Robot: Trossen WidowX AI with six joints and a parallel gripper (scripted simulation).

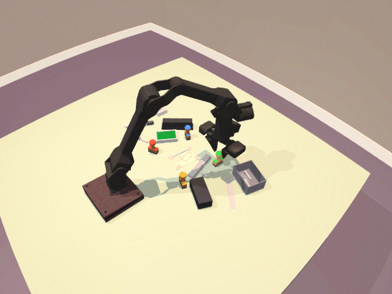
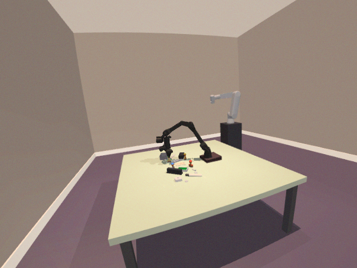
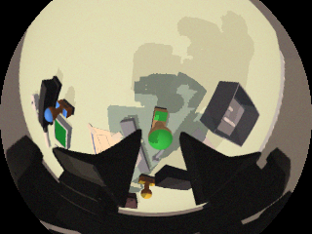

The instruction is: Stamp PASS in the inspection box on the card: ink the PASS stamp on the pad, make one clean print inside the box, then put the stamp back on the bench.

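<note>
Right now my gripper tip is 30 mm above the green-knobbed PASS stamp. From my gripper tip the other things lie so: grey bar (70 mm behind, 30 mm to the left, 40 mm below); card (90 mm behind, 100 mm to the left, 50 mm below); grey tray (30 mm ahead, 140 mm to the right, 40 mm below).
</note>
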